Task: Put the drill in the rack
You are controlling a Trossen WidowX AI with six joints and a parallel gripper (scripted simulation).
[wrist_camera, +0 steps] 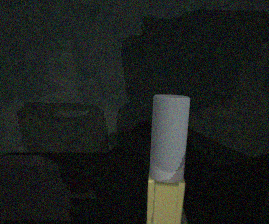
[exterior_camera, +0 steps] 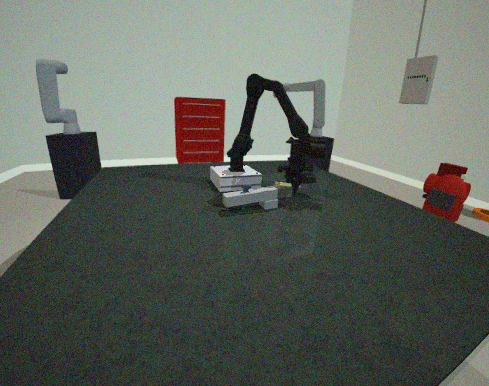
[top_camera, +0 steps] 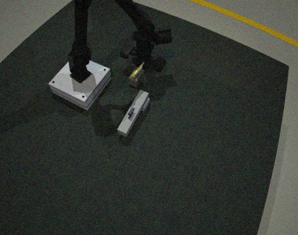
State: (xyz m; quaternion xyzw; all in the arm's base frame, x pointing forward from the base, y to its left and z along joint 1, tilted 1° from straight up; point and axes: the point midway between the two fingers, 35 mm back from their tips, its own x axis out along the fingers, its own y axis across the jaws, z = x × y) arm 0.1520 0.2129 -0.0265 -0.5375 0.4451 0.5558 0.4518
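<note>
The drill is 1 cm ahead of my gripper tip, 4 cm to the right of it and 4 cm above it. From my gripper tip the other things lie so: grey housing: 11 cm ahead, 20 cm to the right, 3 cm above; then key: 12 cm ahead, 23 cm to the right, 5 cm above; then rack: 1 cm ahead, 5 cm to the right, 1 cm above.
</note>
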